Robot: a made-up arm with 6 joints. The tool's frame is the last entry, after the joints. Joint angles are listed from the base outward. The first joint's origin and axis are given. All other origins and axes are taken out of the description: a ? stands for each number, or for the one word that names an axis. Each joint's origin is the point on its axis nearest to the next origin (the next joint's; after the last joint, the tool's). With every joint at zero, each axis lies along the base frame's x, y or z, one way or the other. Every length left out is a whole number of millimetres.
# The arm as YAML. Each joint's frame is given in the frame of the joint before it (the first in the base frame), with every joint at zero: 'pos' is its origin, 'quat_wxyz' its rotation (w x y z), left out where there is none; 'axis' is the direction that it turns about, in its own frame. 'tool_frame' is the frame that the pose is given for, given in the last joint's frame.
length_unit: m
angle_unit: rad
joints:
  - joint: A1
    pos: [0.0, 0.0, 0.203]
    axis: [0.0, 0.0, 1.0]
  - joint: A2
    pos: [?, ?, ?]
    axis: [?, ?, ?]
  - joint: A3
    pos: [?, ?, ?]
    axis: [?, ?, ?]
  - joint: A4
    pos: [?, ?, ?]
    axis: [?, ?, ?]
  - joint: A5
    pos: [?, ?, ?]
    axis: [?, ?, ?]
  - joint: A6
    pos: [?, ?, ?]
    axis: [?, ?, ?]
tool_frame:
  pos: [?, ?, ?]
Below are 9 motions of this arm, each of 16 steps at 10 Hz.
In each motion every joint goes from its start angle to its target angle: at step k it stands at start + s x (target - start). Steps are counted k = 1, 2, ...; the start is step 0. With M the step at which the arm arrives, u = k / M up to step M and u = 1 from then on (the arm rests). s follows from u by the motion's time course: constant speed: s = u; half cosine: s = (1 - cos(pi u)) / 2; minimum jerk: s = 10 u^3 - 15 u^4 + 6 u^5.
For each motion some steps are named. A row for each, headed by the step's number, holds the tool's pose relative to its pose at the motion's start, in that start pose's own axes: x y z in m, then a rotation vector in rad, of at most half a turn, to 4 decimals.
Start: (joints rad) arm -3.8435 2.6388 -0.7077 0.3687 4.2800 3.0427
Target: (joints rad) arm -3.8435 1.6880 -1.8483 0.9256 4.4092 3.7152
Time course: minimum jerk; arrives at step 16
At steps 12, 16:
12: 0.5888 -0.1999 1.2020 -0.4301 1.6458 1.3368
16: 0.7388 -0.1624 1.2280 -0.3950 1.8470 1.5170

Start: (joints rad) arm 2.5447 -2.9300 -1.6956 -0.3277 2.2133 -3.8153
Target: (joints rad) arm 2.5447 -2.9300 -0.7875 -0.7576 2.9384 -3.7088
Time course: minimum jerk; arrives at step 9
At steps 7, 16:
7: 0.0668 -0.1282 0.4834 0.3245 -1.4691 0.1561
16: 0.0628 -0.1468 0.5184 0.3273 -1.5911 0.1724

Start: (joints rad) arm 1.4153 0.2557 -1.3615 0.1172 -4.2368 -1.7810
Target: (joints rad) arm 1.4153 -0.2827 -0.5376 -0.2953 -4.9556 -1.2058
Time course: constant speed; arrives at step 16
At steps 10, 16:
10: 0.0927 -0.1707 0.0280 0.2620 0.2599 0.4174
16: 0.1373 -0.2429 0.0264 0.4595 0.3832 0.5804

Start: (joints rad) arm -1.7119 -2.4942 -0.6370 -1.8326 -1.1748 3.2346
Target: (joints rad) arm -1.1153 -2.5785 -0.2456 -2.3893 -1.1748 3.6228
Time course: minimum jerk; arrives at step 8
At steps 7, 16:
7: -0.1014 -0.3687 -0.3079 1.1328 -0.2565 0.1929
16: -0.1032 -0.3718 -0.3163 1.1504 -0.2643 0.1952

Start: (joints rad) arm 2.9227 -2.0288 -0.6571 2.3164 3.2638 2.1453
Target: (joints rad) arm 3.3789 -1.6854 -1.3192 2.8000 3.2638 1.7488
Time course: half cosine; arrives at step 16
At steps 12, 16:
12: 0.1676 -0.1579 0.1236 0.0336 -0.2957 -0.3437
16: 0.2003 -0.1691 0.1518 0.0690 -0.3355 -0.3988

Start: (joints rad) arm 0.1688 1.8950 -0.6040 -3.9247 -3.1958 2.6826
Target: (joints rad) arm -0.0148 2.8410 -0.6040 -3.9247 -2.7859 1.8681
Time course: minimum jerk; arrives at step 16
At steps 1, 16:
1: -0.0023 0.0002 0.0003 0.0007 0.0013 -0.0016
16: -0.7935 0.0700 0.6003 0.0267 0.6713 -0.8986

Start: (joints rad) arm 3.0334 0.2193 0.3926 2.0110 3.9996 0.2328
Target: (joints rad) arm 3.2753 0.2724 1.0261 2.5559 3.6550 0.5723
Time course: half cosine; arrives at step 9
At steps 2, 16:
2: -0.0199 -0.0687 0.0113 -0.0047 -0.0623 -0.0770
16: -0.3258 -0.4505 0.1221 -0.3200 -0.5210 -0.6162

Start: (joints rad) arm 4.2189 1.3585 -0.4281 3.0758 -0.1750 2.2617
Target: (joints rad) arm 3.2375 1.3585 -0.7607 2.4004 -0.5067 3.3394
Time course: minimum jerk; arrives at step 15
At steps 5, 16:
5: 0.1606 -0.2005 -0.0295 0.1441 0.1692 -0.0037
16: 0.4160 -0.9097 -0.5142 1.0004 0.6040 -0.0667

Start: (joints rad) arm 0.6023 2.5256 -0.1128 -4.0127 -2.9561 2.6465
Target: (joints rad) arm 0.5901 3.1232 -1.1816 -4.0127 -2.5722 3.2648
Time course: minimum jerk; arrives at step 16
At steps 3, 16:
3: 0.0011 -0.0033 0.0006 -0.0003 -0.0376 0.0332
16: 0.0663 -0.0666 0.1152 -0.2232 -0.7445 0.7184

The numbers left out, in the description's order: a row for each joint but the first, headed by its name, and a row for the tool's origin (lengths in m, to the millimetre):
A2: xyz 0.0 0.021 0.0, axis 0.0 1.0 0.0
A3: xyz 0.0 0.0 0.393, axis 0.0 1.0 0.0
A4: xyz 0.0 0.0 0.843, axis 0.0 0.0 1.0
A5: xyz 0.0 0.0 0.0, axis 0.0 1.0 0.0
A6: xyz 0.0 0.0 0.171, axis 0.0 0.0 1.0
tool: xyz 0.0 0.0 0.0

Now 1 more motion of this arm.
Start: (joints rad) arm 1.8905 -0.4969 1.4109 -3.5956 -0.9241 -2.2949
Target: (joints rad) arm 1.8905 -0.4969 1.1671 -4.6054 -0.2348 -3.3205
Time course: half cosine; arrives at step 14
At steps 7, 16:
7: -0.1591 0.0319 -0.1061 0.0998 -0.5982 -0.8135
16: -0.2570 0.0784 -0.2461 0.5016 -1.0851 -1.6584

